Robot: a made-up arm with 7 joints. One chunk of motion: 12 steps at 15 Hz.
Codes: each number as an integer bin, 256 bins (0 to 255) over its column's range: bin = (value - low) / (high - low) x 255, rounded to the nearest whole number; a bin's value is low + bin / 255 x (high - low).
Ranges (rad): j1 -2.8..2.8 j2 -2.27..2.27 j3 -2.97..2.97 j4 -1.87..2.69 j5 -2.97..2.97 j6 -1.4..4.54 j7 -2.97..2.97
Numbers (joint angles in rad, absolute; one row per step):
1: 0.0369 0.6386 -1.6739 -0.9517 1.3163 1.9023 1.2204
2: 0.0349 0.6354 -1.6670 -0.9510 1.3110 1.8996 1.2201
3: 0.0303 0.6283 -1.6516 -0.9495 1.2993 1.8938 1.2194
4: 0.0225 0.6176 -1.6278 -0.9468 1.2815 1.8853 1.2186
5: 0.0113 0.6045 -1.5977 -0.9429 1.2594 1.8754 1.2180
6: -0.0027 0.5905 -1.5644 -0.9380 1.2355 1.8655 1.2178
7: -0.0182 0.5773 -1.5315 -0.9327 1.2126 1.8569 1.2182
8: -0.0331 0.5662 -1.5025 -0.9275 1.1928 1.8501 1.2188
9: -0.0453 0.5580 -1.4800 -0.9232 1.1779 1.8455 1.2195
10: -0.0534 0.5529 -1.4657 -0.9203 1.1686 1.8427 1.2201
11: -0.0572 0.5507 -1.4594 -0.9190 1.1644 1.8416 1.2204
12: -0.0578 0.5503 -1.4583 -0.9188 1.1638 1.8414 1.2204
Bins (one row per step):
1: 129 163 56 51 184 142 180
2: 129 163 56 51 184 142 180
3: 129 163 57 51 183 141 180
4: 129 162 58 52 183 141 180
5: 128 161 59 52 182 141 180
6: 127 161 60 52 181 140 180
7: 127 160 62 52 180 140 180
8: 126 159 63 53 179 140 180
9: 125 159 64 53 178 139 180
10: 125 159 65 53 178 139 180
11: 125 158 65 53 177 139 180
12: 125 158 65 53 177 139 180

